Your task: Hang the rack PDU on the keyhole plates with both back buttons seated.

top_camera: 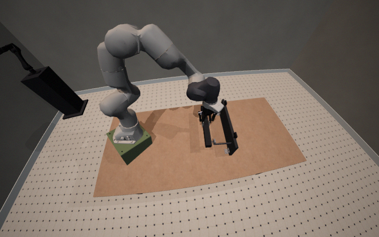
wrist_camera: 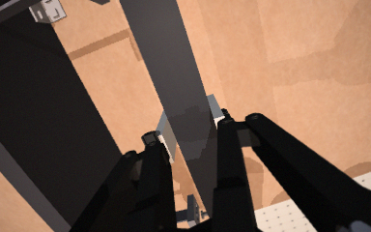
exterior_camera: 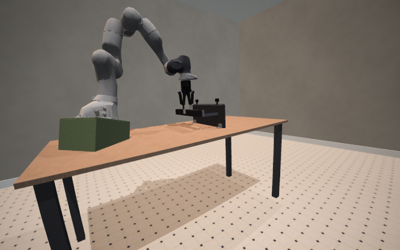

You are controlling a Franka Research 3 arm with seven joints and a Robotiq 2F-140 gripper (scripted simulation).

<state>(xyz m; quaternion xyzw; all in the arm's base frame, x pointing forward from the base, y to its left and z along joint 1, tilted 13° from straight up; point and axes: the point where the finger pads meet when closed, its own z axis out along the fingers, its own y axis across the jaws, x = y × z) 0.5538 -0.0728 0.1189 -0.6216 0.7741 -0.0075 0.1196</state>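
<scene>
Right now the rack PDU is 20 mm below my hand and 20 mm ahead of it. Round my hand: black upright panel (180 mm ahead, 60 mm below, 40 mm to the right).
</scene>
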